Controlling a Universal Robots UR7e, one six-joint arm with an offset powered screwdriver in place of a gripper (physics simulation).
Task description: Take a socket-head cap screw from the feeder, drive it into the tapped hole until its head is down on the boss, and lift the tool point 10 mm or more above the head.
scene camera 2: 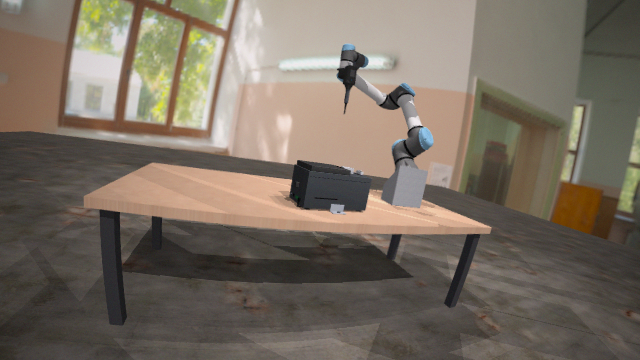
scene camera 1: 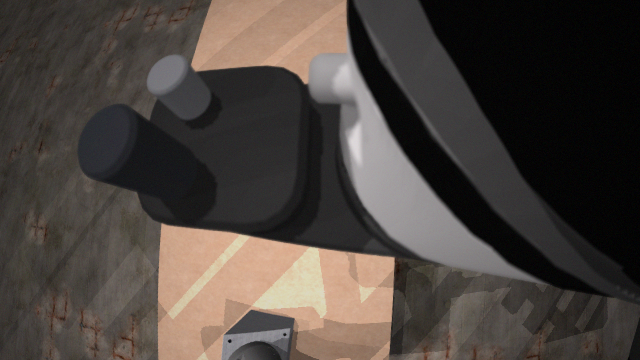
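Note:
My screwdriver point(scene camera 2: 345, 111) hangs with its bit pointing down, high above the black feeder point(scene camera 2: 330, 191) in scene camera 2. In scene camera 1 the dark screwdriver housing point(scene camera 1: 245, 150) is seen from above and close up, with its bit hidden beneath it. Whether a screw is on the bit is too small to tell. The feeder stands on the table, with small light metal parts on top and a small metal tab point(scene camera 2: 337, 209) at its front foot. Neither the feeder nor the part with the tapped hole shows in scene camera 1, where the tool and arm cover much of the table.
The wooden table point(scene camera 1: 200, 270) point(scene camera 2: 190, 200) carries the grey robot pedestal point(scene camera 1: 261, 321) point(scene camera 2: 407, 187), to the right of the feeder in scene camera 2. The arm's white and black wrist point(scene camera 1: 415, 190) fills the right of scene camera 1. The upper arm links rise from the pedestal.

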